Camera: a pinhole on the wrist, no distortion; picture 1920 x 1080 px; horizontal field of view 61.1 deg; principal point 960.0 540.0 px. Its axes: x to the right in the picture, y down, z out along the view. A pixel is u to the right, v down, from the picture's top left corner.
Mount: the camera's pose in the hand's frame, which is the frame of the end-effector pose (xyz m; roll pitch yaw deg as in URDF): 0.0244 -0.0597 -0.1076 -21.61 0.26 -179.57
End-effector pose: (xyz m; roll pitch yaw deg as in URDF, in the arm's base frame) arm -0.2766 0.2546 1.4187 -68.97 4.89 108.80
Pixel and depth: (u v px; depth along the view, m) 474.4 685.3 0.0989
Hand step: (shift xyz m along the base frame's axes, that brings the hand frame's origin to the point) 0.0322 0.0758 0.0855
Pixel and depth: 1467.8 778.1 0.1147
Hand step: 0.0472 0.0137 0.1079
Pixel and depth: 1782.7 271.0 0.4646
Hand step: -0.1955 -0.2647 0.2936
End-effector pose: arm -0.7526 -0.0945 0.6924 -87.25 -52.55 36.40
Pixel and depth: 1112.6 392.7 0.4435
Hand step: -0.3214 0.1482 0.1078
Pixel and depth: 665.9 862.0 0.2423
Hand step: -0.1469 0.0046 0.1745
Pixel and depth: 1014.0 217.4 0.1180
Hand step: -0.0465 -0.0258 0.0657
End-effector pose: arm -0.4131 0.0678 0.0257 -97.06 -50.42 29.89
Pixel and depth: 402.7 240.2 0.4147
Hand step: -0.1369 0.2923 0.1920
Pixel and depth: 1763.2 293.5 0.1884
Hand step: -0.1450 0.0202 0.0059
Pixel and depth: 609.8 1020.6 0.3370
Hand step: -0.2159 0.1089 0.2362
